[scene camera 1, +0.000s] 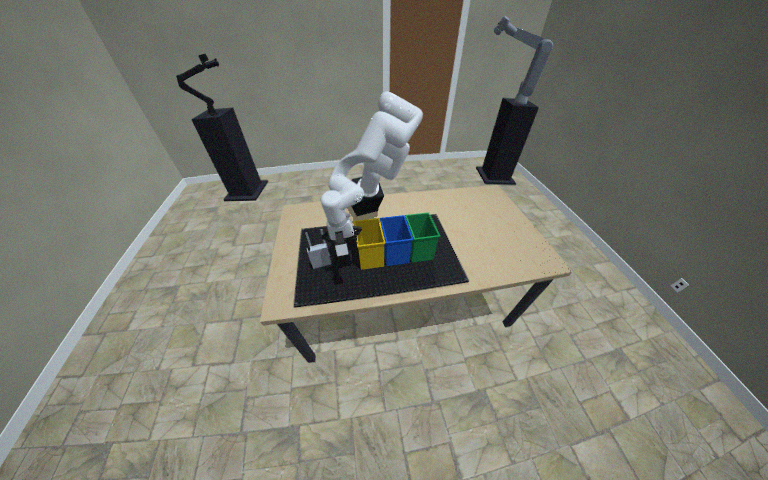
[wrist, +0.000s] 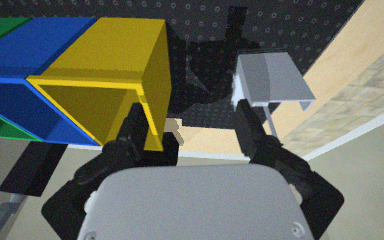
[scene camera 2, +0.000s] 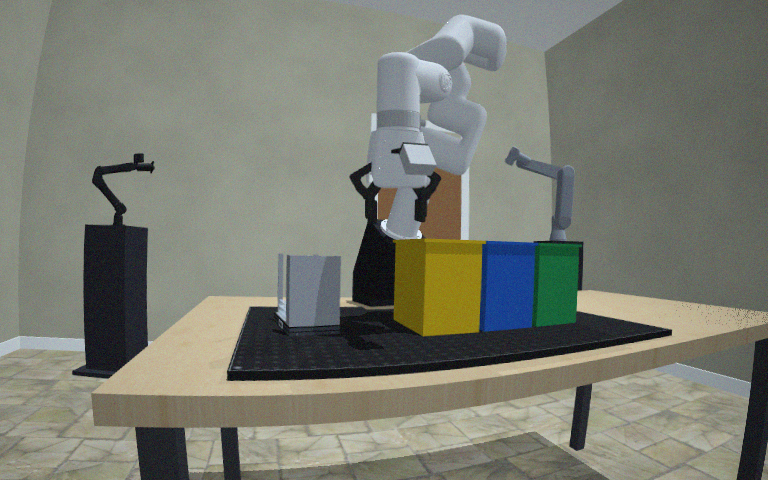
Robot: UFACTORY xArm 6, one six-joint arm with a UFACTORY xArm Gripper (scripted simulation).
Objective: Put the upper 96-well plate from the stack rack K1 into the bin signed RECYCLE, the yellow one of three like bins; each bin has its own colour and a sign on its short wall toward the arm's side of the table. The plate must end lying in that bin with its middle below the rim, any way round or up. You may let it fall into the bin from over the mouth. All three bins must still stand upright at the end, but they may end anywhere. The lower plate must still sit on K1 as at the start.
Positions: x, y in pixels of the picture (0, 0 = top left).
Labels:
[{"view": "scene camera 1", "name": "yellow bin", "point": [370, 241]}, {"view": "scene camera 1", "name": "green bin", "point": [425, 234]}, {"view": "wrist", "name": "gripper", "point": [190, 112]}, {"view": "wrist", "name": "yellow bin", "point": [115, 53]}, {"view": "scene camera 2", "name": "gripper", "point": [396, 222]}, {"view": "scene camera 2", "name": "yellow bin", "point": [437, 291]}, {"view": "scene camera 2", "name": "green bin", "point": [556, 265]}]

